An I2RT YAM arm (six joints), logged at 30 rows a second.
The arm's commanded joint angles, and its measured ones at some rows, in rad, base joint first. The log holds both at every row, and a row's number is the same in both.
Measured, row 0:
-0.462, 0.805, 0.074, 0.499, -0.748, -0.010
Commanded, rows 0 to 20:
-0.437, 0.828, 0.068, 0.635, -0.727, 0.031
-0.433, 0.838, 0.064, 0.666, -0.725, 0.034
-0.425, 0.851, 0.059, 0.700, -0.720, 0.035
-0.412, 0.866, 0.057, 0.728, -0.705, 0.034
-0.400, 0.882, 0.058, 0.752, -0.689, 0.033
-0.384, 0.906, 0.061, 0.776, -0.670, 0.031
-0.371, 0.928, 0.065, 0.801, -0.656, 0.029
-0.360, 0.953, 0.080, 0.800, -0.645, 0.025
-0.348, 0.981, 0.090, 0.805, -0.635, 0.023
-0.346, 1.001, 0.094, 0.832, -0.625, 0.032
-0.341, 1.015, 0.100, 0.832, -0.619, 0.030
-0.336, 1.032, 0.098, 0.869, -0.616, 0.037
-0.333, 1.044, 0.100, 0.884, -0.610, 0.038
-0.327, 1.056, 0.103, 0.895, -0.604, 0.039
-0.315, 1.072, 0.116, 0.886, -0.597, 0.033
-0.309, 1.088, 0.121, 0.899, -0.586, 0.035
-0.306, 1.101, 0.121, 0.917, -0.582, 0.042
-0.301, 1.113, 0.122, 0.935, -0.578, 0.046
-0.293, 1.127, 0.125, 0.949, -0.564, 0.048
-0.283, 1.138, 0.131, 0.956, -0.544, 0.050
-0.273, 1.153, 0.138, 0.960, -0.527, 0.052
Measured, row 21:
-0.297, 1.129, 0.111, 0.886, -0.577, 0.031
